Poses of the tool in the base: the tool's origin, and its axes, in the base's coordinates. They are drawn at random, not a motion.
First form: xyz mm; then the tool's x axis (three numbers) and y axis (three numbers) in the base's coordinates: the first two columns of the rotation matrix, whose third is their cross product.
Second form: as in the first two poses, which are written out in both.
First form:
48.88 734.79 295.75 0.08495 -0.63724 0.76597 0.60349 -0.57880 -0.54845
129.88 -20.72 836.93 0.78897 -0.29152 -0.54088 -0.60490 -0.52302 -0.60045
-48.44 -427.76 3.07 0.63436 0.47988 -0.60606 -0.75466 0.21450 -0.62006
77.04 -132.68 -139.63 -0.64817 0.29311 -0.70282 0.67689 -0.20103 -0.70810
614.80 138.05 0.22 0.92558 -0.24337 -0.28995 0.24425 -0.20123 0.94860
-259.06 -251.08 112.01 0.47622 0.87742 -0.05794 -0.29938 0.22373 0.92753
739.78 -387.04 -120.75 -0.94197 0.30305 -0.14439 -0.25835 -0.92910 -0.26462
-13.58 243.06 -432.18 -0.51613 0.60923 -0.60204 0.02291 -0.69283 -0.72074
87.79 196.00 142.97 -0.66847 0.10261 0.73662 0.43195 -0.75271 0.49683
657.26 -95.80 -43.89 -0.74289 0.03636 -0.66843 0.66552 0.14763 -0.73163
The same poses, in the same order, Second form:
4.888 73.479 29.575 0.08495 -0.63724 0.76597 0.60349 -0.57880 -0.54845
12.988 -2.072 83.693 0.78897 -0.29152 -0.54088 -0.60490 -0.52302 -0.60045
-4.844 -42.776 0.307 0.63436 0.47988 -0.60606 -0.75466 0.21450 -0.62006
7.704 -13.268 -13.963 -0.64817 0.29311 -0.70282 0.67689 -0.20103 -0.70810
61.480 13.805 0.022 0.92558 -0.24337 -0.28995 0.24425 -0.20123 0.94860
-25.906 -25.108 11.201 0.47622 0.87742 -0.05794 -0.29938 0.22373 0.92753
73.978 -38.704 -12.075 -0.94197 0.30305 -0.14439 -0.25835 -0.92910 -0.26462
-1.358 24.306 -43.218 -0.51613 0.60923 -0.60204 0.02291 -0.69283 -0.72074
8.779 19.600 14.297 -0.66847 0.10261 0.73662 0.43195 -0.75271 0.49683
65.726 -9.580 -4.389 -0.74289 0.03636 -0.66843 0.66552 0.14763 -0.73163

